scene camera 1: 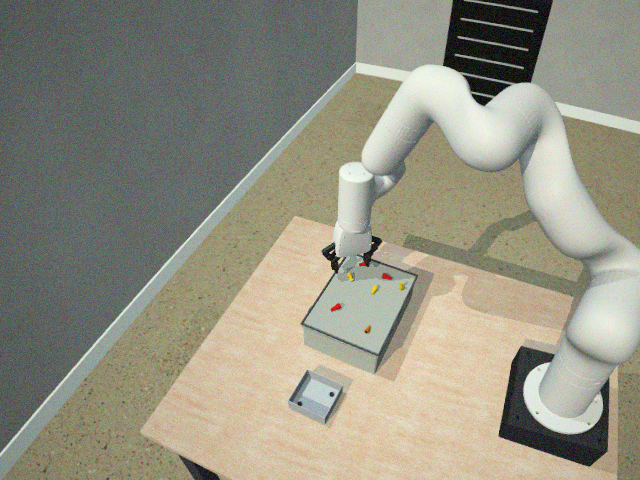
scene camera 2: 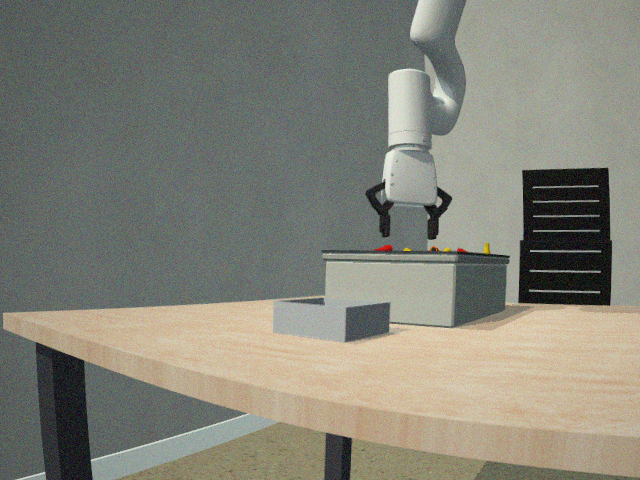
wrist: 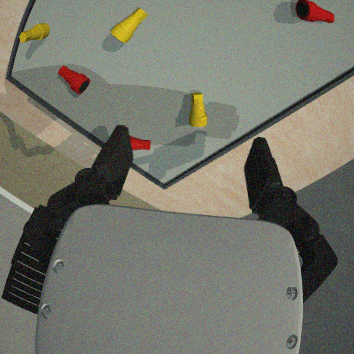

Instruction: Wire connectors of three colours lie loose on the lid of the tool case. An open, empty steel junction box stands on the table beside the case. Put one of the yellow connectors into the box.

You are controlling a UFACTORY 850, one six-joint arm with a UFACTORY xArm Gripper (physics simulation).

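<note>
My gripper [scene camera 1: 351, 266] [scene camera 2: 408, 236] [wrist: 189, 145] is open and empty, pointing down above the far-left corner of the tool case [scene camera 1: 354, 315] [scene camera 2: 390, 289] [wrist: 240, 55]. A yellow connector [scene camera 1: 350, 276] [scene camera 2: 407, 250] [wrist: 198, 111] lies on the lid near that corner, below the fingertips and a little ahead of the line between them in the wrist view. A second yellow connector [scene camera 1: 374, 289] [scene camera 2: 447, 250] [wrist: 129, 26] lies farther in. A third yellow connector [scene camera 1: 401, 285] [scene camera 2: 486, 248] [wrist: 35, 32] stands upright near the lid's right edge. The open junction box [scene camera 1: 310, 410] [scene camera 2: 309, 318] stands before the case.
Red connectors lie on the lid: one [scene camera 1: 362, 264] [wrist: 140, 143] beside the left fingertip in the wrist view, one [scene camera 1: 386, 276] [scene camera 2: 461, 250] [wrist: 74, 80] farther right, one [scene camera 1: 336, 307] [scene camera 2: 383, 248] [wrist: 315, 11] near the left edge. An orange connector [scene camera 1: 367, 329] [scene camera 2: 434, 249] is near the front.
</note>
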